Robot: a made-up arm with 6 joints.
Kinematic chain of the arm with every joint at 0, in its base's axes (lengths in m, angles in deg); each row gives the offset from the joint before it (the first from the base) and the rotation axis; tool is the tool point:
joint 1: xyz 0 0 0.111 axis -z
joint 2: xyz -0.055 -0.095 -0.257 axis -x
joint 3: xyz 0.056 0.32 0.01 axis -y
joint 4: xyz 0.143 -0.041 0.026 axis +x
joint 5: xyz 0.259 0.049 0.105 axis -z
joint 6: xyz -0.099 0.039 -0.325 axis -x
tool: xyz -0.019 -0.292 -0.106
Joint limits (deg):
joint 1: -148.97..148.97
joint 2: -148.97..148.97
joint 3: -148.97..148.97
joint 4: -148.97..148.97
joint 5: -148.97..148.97
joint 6: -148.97..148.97
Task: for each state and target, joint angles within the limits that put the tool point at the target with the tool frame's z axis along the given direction. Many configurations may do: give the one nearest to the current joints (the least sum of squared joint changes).
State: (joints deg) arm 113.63 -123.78 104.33 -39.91 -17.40 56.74
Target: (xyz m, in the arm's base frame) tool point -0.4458 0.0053 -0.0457 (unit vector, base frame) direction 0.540 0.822 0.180
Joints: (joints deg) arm 112.52 -90.97 102.40 9.67 4.18 19.91
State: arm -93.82 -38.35 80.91 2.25 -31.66 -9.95
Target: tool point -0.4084 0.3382 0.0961 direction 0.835 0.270 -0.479
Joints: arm -131.74 -86.22 25.62 30.44 -24.70 -1.80
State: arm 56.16 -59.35 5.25 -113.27 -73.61 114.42
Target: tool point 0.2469 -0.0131 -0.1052 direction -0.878 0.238 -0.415
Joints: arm 71.95 -31.81 -34.31 -97.37 -51.44 145.85
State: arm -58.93 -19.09 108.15 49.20 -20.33 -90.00
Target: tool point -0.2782 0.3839 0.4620 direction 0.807 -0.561 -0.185
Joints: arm -30.83 -17.69 139.36 46.40 15.74 -64.78
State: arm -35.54 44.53 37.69 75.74 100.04 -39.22
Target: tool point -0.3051 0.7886 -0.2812 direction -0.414 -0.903 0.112
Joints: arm -40.87 32.14 40.98 78.39 118.03 -59.96
